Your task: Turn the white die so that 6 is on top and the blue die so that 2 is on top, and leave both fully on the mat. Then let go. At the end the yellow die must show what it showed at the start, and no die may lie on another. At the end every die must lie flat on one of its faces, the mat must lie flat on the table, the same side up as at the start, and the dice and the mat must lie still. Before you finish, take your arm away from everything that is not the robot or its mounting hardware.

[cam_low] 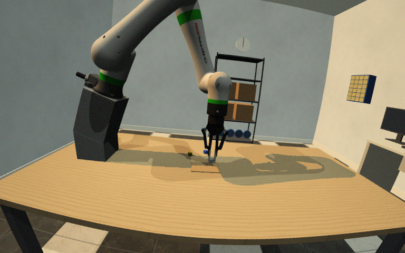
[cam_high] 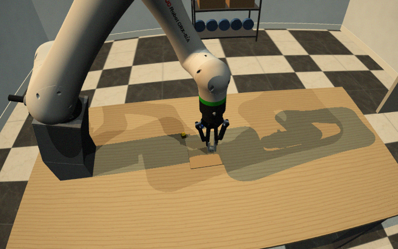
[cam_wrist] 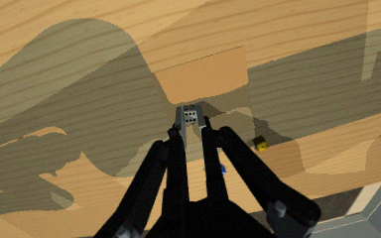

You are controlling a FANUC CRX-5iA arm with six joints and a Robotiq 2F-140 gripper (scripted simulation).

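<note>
Right now the tan mat is 5 cm below my hand and 3 cm behind it. From my hand the other things lie so: white die: 2 cm below; blue die: 15 cm to the left, 5 cm below, 2 cm behind; yellow die: 11 cm to the left, 11 cm behind, 5 cm below.
</note>
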